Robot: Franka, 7 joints.
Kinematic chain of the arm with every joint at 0, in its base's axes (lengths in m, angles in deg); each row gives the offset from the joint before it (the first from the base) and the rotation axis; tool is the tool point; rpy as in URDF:
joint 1: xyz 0 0 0.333 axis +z
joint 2: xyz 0 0 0 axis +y
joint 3: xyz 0 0 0.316 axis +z
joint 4: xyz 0.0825 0 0 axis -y
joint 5: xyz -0.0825 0 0.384 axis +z
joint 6: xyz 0 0 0 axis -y
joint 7: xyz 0.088 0 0 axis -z
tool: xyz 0 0 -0.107 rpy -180 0 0
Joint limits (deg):
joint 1: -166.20..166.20
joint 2: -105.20..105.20
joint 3: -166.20..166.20
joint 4: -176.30..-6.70
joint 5: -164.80..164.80
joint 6: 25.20..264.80
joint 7: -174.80..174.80
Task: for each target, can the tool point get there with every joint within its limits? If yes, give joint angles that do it. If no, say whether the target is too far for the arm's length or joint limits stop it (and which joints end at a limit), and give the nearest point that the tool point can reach.
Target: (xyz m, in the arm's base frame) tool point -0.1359 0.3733 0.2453
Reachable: yes | joints 30.96 12.31 66.70 -145.25 56.63 103.72 -97.22
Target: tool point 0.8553 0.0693 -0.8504
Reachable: no: too far | nearest point 0.5422 0.0439 -0.2924 | short by 0.640 m
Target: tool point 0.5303 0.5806 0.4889
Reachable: yes | joints 42.24 46.69 22.24 -52.53 90.94 182.43 119.46
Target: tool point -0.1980 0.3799 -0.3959
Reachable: no: joint limits stop it (at a limit: joint 2) | nearest point -0.1919 0.3681 -0.3442 | short by 0.053 m
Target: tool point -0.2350 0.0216 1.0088
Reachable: yes | joints 103.32 -11.29 35.18 -27.10 27.67 54.45 87.98
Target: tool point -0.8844 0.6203 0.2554
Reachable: no: too far | nearest point -0.7006 0.4914 0.2715 | short by 0.225 m
